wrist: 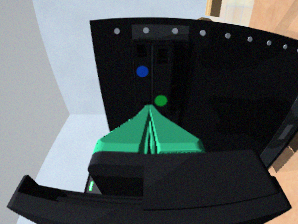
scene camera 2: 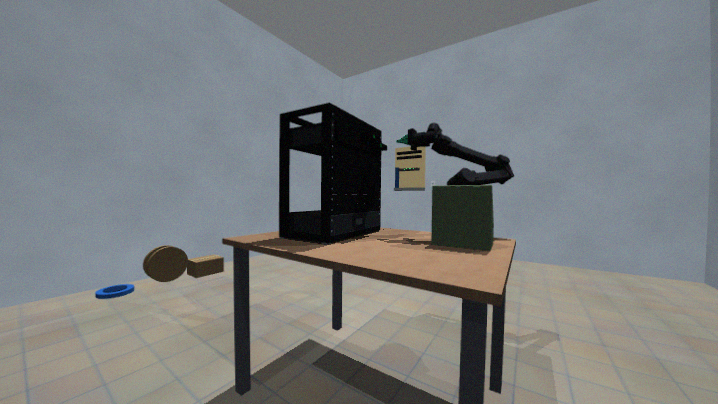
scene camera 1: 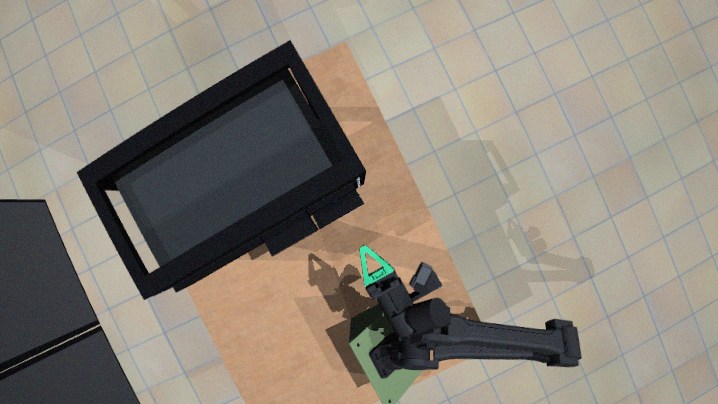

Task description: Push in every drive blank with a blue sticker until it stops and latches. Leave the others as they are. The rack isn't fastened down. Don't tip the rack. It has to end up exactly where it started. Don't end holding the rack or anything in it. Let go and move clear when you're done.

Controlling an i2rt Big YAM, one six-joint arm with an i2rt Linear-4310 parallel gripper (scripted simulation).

Path:
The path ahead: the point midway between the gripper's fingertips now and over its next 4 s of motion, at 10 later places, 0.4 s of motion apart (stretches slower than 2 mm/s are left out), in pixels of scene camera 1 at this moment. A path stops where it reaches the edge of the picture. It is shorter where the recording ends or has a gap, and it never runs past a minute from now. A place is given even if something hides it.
The gripper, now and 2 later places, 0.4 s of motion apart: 362,246; 376,270; 389,295

